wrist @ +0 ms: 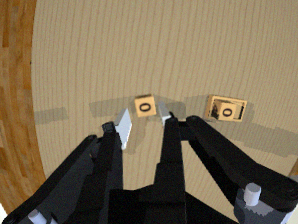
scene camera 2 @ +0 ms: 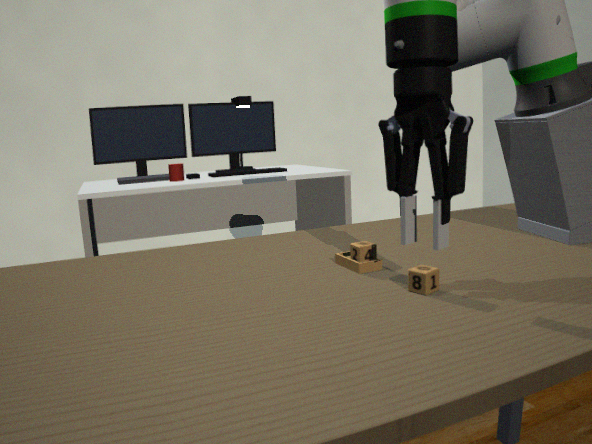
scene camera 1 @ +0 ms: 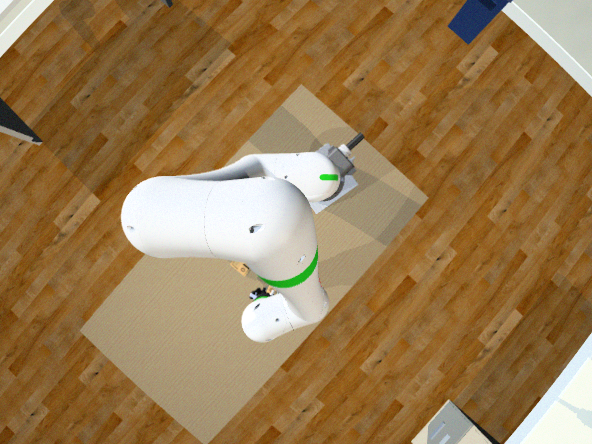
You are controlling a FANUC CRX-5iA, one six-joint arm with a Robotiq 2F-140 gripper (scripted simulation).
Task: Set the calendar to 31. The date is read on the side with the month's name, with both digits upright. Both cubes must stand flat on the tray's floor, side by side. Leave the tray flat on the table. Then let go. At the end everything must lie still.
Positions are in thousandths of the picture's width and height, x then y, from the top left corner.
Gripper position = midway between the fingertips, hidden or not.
In view: my gripper (scene camera 2: 717,553).
My gripper also shows in the wrist view (wrist: 485,507).
